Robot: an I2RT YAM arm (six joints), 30 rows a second.
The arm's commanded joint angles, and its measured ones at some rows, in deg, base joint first. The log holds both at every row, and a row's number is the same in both.
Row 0, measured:
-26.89 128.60 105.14 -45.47 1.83 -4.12
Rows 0 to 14, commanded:
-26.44 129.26 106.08 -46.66 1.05 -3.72
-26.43 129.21 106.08 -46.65 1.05 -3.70
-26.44 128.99 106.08 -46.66 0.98 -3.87
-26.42 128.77 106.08 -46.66 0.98 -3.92
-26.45 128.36 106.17 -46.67 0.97 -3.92
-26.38 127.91 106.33 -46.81 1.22 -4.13
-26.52 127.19 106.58 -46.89 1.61 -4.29
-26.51 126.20 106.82 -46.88 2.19 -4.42
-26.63 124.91 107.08 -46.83 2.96 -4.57
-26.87 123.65 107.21 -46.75 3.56 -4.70
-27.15 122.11 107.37 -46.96 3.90 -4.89
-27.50 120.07 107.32 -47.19 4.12 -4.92
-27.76 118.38 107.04 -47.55 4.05 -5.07
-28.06 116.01 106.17 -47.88 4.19 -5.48
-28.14 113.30 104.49 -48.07 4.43 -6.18
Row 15, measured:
-27.05 122.48 104.95 -47.09 2.92 -4.97
